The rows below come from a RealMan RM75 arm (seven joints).
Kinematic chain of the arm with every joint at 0, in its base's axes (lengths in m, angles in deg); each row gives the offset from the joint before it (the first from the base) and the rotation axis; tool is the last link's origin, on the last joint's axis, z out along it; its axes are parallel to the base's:
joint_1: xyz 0 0 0.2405 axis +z
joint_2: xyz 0 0 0 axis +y
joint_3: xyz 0 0 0.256 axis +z
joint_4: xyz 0 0 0 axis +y
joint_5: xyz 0 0 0.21 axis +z
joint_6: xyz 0 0 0 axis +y
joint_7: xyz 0 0 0.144 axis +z
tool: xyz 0 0 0
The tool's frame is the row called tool.
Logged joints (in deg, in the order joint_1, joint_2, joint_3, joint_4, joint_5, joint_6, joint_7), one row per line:
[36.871, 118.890, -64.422, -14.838, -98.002, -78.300, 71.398]
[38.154, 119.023, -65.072, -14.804, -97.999, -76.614, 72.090]
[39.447, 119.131, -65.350, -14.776, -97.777, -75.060, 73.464]
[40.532, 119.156, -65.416, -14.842, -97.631, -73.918, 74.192]
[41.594, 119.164, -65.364, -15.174, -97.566, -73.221, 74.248]
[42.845, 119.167, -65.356, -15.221, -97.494, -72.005, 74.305]
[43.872, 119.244, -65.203, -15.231, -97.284, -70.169, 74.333]
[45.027, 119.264, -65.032, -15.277, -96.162, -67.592, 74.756]
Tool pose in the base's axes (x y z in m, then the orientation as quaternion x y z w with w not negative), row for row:
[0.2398, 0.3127, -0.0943, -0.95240, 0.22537, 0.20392, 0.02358]
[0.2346, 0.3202, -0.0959, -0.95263, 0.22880, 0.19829, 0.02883]
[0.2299, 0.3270, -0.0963, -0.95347, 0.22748, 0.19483, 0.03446]
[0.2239, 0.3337, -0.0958, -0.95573, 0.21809, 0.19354, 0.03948]
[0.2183, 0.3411, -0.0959, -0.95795, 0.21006, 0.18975, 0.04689]
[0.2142, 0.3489, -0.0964, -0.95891, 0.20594, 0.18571, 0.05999]
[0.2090, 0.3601, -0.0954, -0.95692, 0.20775, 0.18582, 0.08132]
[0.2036, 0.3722, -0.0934, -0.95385, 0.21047, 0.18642, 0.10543]
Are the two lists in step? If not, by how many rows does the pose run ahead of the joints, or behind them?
The pose runs 1 row ahead of the joints: the pose in row i belongs to the joints in row i + 1.
